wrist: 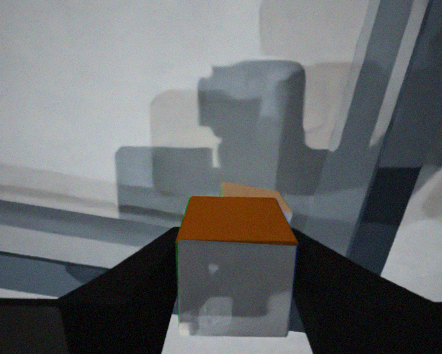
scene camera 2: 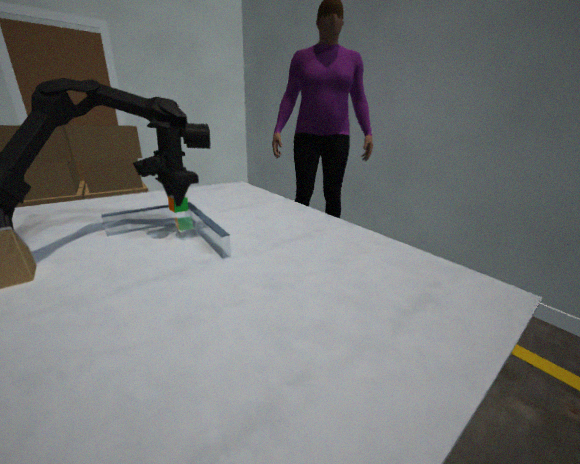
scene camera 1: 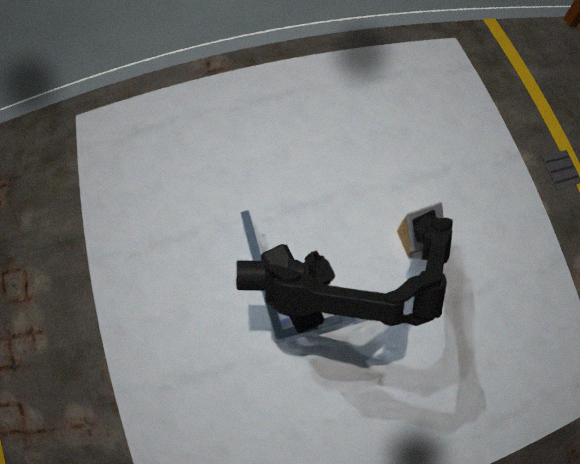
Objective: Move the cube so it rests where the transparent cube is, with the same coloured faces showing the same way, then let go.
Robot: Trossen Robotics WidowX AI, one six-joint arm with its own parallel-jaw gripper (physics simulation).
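Pixels of known places: gripper, fingertip midpoint: [wrist: 233,237] [scene camera 2: 175,204]; arm's base, link origin: [scene camera 1: 425,225].
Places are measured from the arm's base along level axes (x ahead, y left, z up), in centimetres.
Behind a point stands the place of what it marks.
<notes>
The cube [scene camera 2: 179,204] [wrist: 236,287] {x 37.4, y 2.6, z 1.8 cm} shows orange and green faces in scene camera 2. In the wrist view it shows an orange face, a pale grey face, a green left edge and a blue right edge. My gripper [scene camera 2: 178,199] {x 36.7, y 2.6, z -0.4 cm} [wrist: 233,237] {x 36.7, y 2.6, z -0.4 cm} is shut on it and holds it above the table. The transparent cube [scene camera 2: 184,223] {x 38.3, y 2.0, z -6.4 cm} [wrist: 256,192] {x 36.9, y 4.5, z -7.2 cm} is below the held cube, with faint green and orange faces. In the wrist view it is partly hidden behind the held cube and looks slightly turned against it. In scene camera 1 the arm hides the held cube.
A low blue-grey L-shaped wall [scene camera 1: 251,235] {x 39.2, y -15.3, z -2.5 cm} [scene camera 2: 212,222] {x 40.1, y -12.4, z -2.4 cm} [wrist: 45,275] {x 40.2, y -6.7, z -2.5 cm} stands around the corner by the transparent cube. The arm's base sits on a wooden block [scene camera 1: 405,236] {x 4.5, y -0.6, z -4.1 cm} [scene camera 2: 17,262] {x 3.2, y -3.9, z -3.9 cm}. A person in purple [scene camera 2: 327,95] stands beyond the white table [scene camera 1: 200,150] {x 42.2, y -45.7, z -8.4 cm} [scene camera 2: 300,320] {x 36.0, y -47.6, z -8.4 cm}.
</notes>
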